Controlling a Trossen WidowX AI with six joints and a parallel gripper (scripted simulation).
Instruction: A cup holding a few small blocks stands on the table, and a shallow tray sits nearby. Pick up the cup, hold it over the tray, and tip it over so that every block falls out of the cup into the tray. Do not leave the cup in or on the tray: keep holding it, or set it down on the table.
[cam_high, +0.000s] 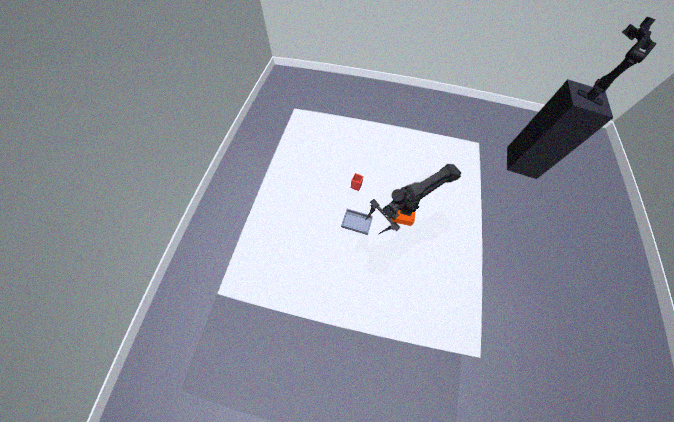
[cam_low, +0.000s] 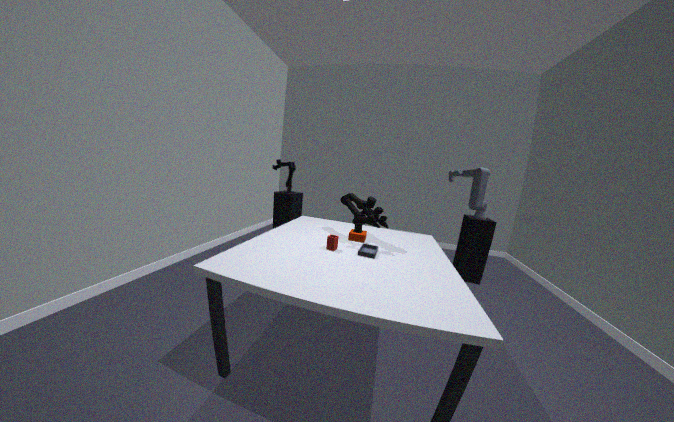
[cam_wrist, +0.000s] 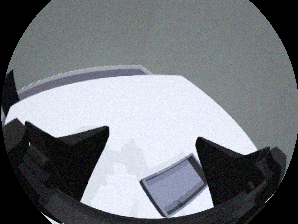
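My gripper tip is 150 mm short of the red block, 290 mm to the left of it and 120 mm above it. Round my gripper tip: red square cup 150 mm ahead, 290 mm to the right, 140 mm below.
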